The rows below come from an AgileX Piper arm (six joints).
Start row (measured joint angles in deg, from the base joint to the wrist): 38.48, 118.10, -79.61, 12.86, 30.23, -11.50
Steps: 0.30, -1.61, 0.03, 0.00, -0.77, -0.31; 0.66, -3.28, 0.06, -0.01, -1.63, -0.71; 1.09, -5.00, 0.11, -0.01, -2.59, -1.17; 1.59, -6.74, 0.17, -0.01, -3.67, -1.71; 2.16, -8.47, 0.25, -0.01, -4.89, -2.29; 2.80, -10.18, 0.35, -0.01, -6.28, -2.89; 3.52, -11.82, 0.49, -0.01, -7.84, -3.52; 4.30, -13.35, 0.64, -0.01, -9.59, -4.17
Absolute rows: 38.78, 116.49, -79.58, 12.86, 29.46, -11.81; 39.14, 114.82, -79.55, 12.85, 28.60, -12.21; 39.57, 113.10, -79.50, 12.85, 27.64, -12.67; 40.07, 111.36, -79.44, 12.85, 26.56, -13.21; 40.64, 109.63, -79.36, 12.85, 25.34, -13.79; 41.28, 107.92, -79.26, 12.85, 23.95, -14.39; 42.00, 106.28, -79.12, 12.85, 22.39, -15.02; 42.78, 104.75, -78.97, 12.85, 20.64, -15.67
